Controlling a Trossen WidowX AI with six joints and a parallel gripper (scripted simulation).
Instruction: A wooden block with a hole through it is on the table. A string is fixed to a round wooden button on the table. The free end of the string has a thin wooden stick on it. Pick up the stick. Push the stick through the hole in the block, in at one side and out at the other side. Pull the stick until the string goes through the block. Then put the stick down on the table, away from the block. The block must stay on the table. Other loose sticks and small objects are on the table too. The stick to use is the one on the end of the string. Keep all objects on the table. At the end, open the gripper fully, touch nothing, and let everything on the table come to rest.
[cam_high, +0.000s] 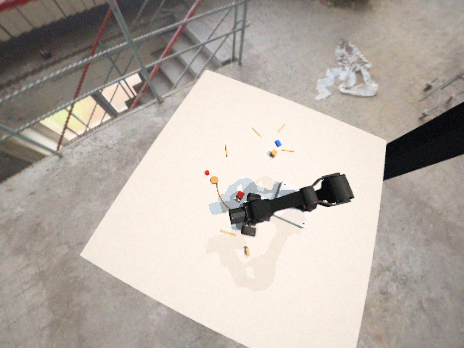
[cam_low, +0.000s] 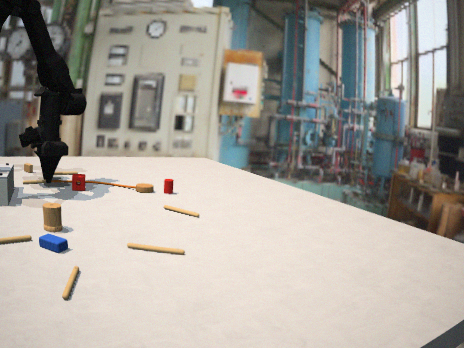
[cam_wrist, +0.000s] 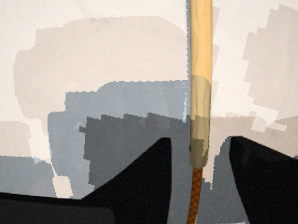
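The stick is 1 cm behind my gripper tip and 1 cm to the right of it. From my gripper tip the other things lie so: round wooden button (24 cm ahead, 7 cm to the right); wooden block (7 cm behind, 15 cm to the left, 1 cm above); red block (8 cm ahead, 7 cm to the right, 1 cm above).
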